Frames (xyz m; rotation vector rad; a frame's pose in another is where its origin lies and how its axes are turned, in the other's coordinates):
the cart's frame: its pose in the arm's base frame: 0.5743 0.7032 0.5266 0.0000 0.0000 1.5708
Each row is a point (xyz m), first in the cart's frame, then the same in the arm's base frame.
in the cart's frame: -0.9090 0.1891 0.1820
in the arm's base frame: 0.3852 -0.2058 0.7086
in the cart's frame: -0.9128 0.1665 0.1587
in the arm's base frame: 0.4078 -0.2096 0.6853
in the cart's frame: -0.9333 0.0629 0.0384
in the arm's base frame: 0.5114 -0.2301 0.5650
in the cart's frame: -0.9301 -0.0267 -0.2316
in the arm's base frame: 0.6010 -0.2269 0.2950
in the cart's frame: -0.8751 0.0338 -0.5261
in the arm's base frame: 0.5405 -0.1719 0.0005
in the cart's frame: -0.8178 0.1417 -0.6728
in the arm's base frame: 0.4326 -0.1146 -0.1462
